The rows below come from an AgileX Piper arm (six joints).
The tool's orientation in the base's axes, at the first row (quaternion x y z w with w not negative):
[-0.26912, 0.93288, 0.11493, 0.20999]
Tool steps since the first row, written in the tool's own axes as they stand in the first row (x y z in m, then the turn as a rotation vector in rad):
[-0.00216, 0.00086, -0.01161, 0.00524, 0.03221, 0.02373]
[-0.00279, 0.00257, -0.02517, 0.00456, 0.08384, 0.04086]
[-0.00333, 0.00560, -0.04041, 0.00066, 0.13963, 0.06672]
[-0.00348, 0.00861, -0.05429, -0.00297, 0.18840, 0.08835]
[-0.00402, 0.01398, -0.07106, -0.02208, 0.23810, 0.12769]
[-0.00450, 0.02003, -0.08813, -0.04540, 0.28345, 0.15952]
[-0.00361, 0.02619, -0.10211, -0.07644, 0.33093, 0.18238]
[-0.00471, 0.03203, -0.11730, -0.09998, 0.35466, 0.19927]
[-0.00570, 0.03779, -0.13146, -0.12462, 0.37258, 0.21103]
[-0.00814, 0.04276, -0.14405, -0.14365, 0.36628, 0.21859]
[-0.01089, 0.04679, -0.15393, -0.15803, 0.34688, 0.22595]
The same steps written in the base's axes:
[-0.00265, -0.00211, 0.01135, -0.01392, 0.03209, -0.02012]
[-0.00758, -0.00485, 0.02381, -0.03616, 0.08079, -0.02974]
[-0.01386, -0.00708, 0.03786, -0.05534, 0.13726, -0.04521]
[-0.01998, -0.00906, 0.05052, -0.07226, 0.18641, -0.05777]
[-0.02806, -0.00986, 0.06616, -0.07198, 0.24915, -0.07889]
[-0.03665, -0.01022, 0.08210, -0.06856, 0.30774, -0.09190]
[-0.04534, -0.01009, 0.09470, -0.06334, 0.36867, -0.09324]
[-0.05272, -0.00973, 0.10924, -0.05277, 0.40455, -0.09511]
[-0.05980, -0.00914, 0.12281, -0.03986, 0.43443, -0.09253]
[-0.06482, -0.00804, 0.13557, -0.01930, 0.44032, -0.09123]
[-0.06819, -0.00669, 0.14597, 0.00483, 0.43318, -0.09319]

